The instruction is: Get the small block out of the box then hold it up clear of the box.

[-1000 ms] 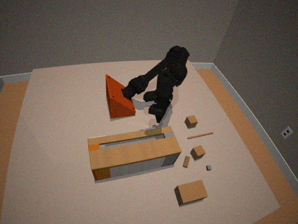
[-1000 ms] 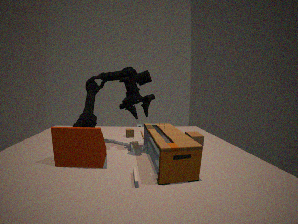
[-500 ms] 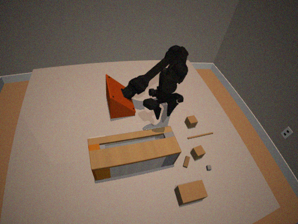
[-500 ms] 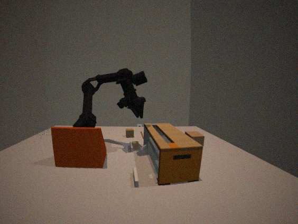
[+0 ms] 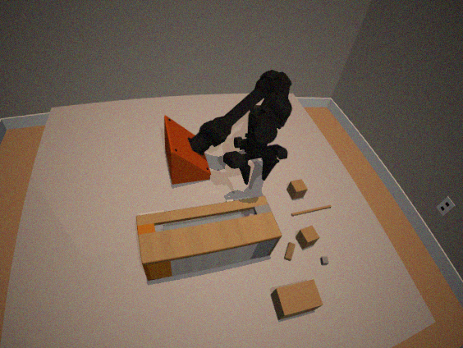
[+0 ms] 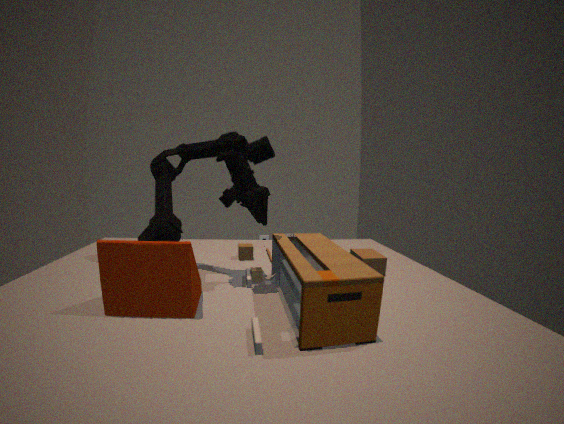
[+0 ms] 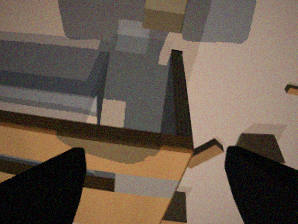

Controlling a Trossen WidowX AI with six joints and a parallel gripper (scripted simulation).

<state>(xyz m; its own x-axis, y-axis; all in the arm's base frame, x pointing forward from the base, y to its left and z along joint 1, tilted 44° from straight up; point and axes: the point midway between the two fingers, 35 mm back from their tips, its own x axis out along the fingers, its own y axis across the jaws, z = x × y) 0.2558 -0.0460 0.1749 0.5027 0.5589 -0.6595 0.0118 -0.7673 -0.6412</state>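
My gripper tip is now 20 mm past the tan cube and 150 mm above it. Round my gripper tip: thin stick 80 mm ahead, 240 mm to the left, 160 mm below; then grey cube 270 mm ahead, 170 mm to the left, 150 mm below; then tan block 340 mm ahead, 130 mm below.
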